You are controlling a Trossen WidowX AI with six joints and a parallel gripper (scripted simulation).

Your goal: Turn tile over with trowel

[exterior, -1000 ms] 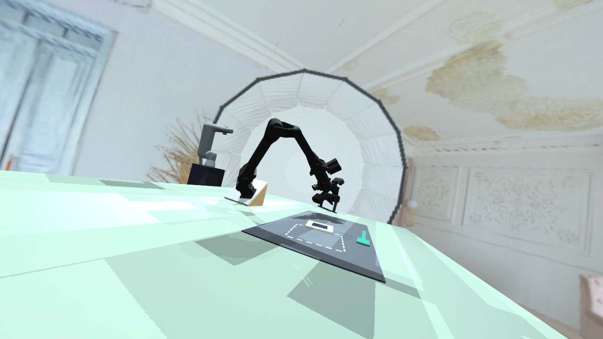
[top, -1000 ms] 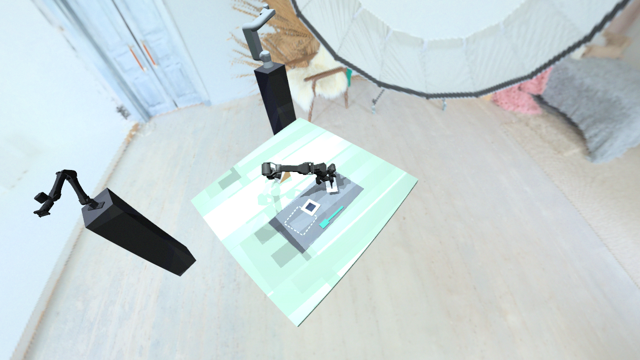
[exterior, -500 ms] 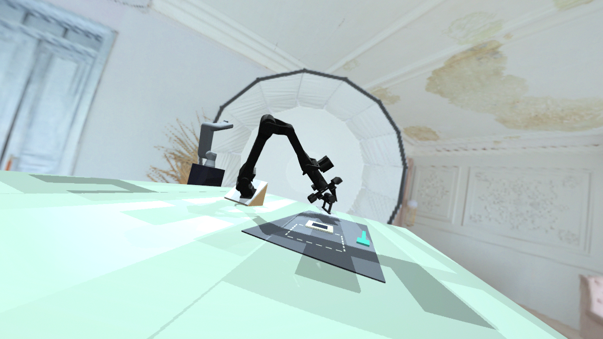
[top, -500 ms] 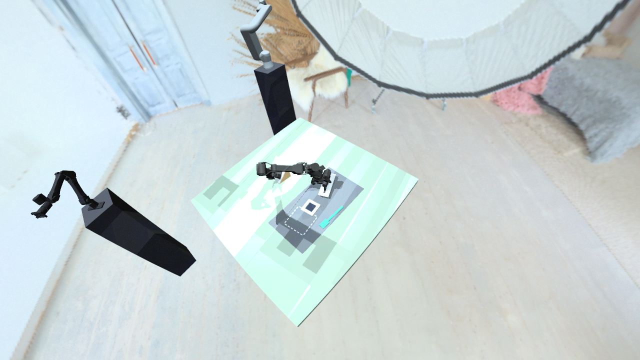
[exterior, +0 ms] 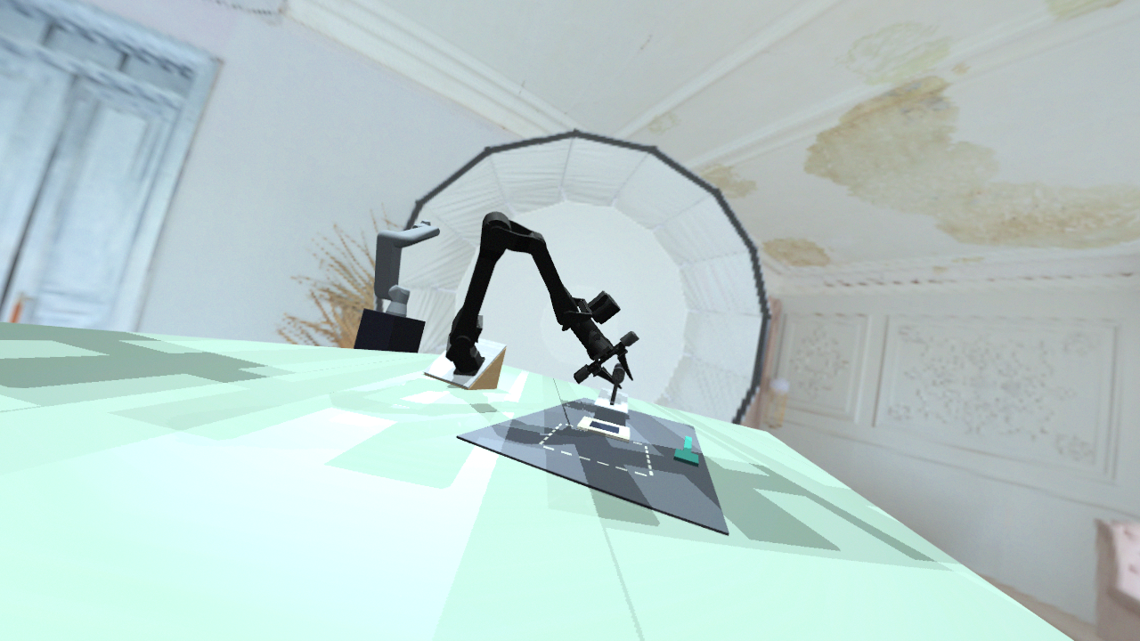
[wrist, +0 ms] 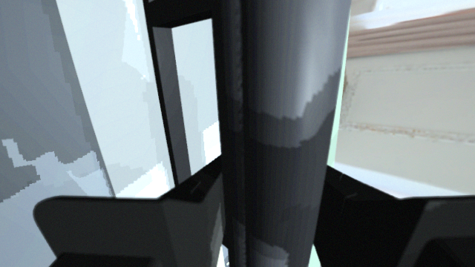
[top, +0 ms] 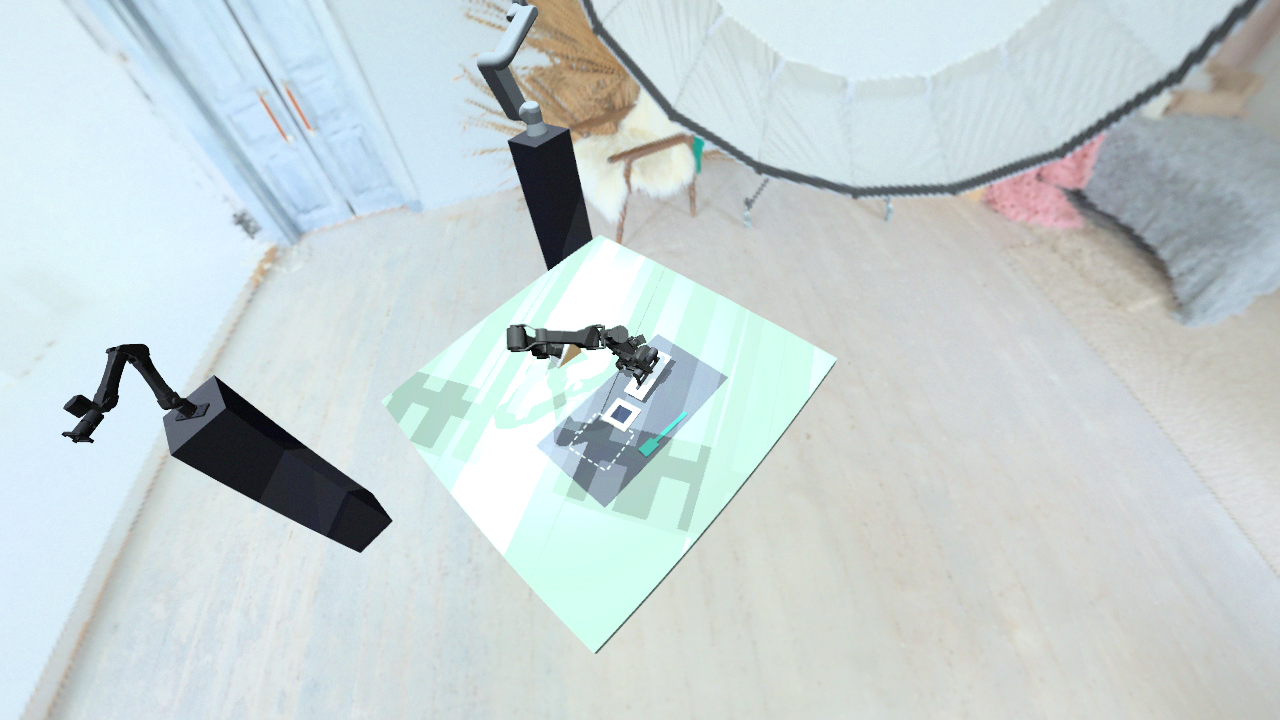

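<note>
Right now the grey mat is 1 cm ahead of my gripper tip, 11 cm to the right of it and 11 cm below it. The rest, counted from my gripper tip: white tile: 2 cm behind, 15 cm to the right, 8 cm below; teal trowel: 15 cm ahead, 14 cm to the right, 9 cm below.
</note>
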